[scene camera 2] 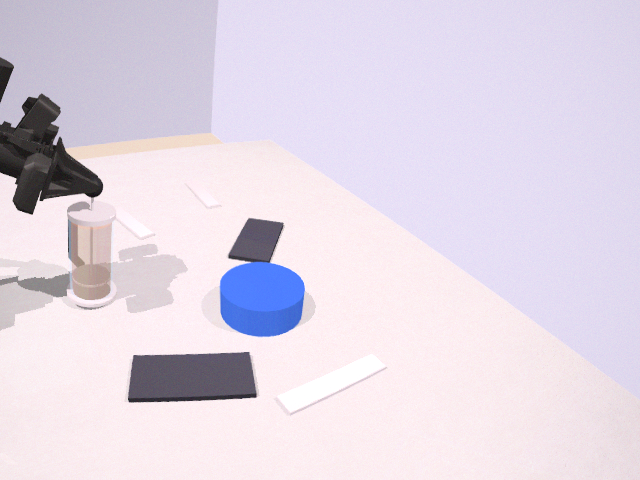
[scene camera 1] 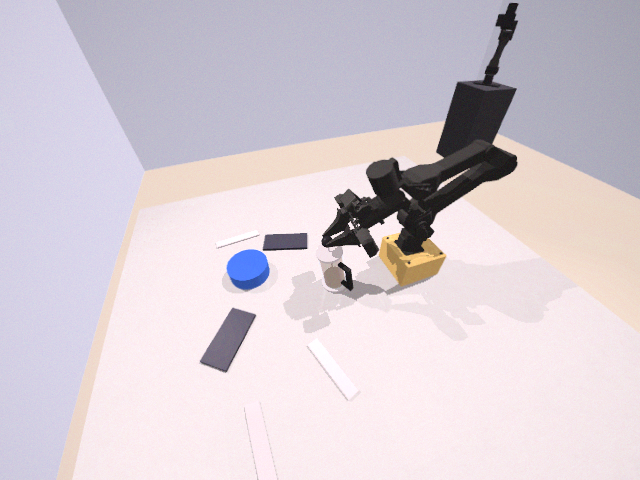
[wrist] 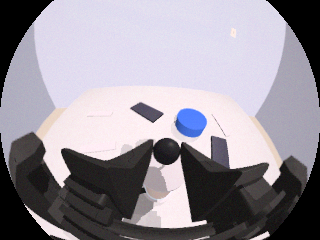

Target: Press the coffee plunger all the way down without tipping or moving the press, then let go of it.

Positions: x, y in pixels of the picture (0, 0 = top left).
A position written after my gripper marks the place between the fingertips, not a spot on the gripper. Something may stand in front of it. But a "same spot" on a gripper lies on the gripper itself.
Labels:
My gripper shows in scene camera 2 (97, 184), in scene camera 1 and in the wrist view. A coffee press shows in scene camera 2 (91, 224), in scene camera 1 (336, 276) and in the wrist view (164, 175). A blue round disc shows in scene camera 2, in scene camera 1 and in the wrist view (190, 122). One and the same spot on my gripper: (wrist: 242, 196) is (scene camera 1: 344, 213). The same spot on the blue round disc: (scene camera 1: 248, 269) is (scene camera 2: 255, 276).

